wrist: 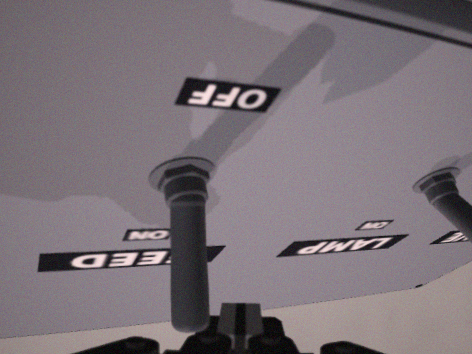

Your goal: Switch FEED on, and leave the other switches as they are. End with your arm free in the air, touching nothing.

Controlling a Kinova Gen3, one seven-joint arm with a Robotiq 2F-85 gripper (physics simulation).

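Places are measured from the arm's base along level axes (x up, y left, z back), in metres.
Pixels of known places: gripper, fingertip midpoint: [240, 329].
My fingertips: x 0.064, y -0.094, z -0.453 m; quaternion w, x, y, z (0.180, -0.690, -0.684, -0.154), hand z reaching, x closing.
For each thing: its top centre in the pictures, then the offset to it from my fingertips. "spot": a spot on its surface instead.
- FEED switch's dark round lever at its top centre: [188, 329] dy -0.024, dx -0.006, dz +0.011 m
- FEED label at its top centre: [134, 269] dy -0.024, dx -0.014, dz -0.058 m
- second lever at a spot on its surface: [452, 207] spot: dy +0.091, dx -0.043, dz +0.017 m
- LAMP label at its top centre: [346, 254] dy +0.096, dx -0.014, dz -0.059 m
- grey panel at a spot on its surface: [300, 185] spot: dy +0.026, dx -0.052, dz -0.001 m
The FEED switch's dark round lever [189, 260] sticks out from its collar on the grey panel and runs down the wrist view, across part of the FEED label [110, 260]. Its ON label [145, 234] lies beside the lever, and its OFF label [227, 95] is above the collar. Whether the lever tilts to ON or OFF is hard to tell from this angle. My gripper [240, 329] is shut and empty at the bottom of the view. Its fingertips are just right of the lever's rounded end; I cannot tell whether they touch.
A second lever [452, 207] stands out at the right edge, partly cut off. The LAMP label [345, 245] with its own ON label [375, 225] lies right of FEED, and part of another label [454, 237] shows beyond. The grey panel [300, 185] has a dark edge at the top right.
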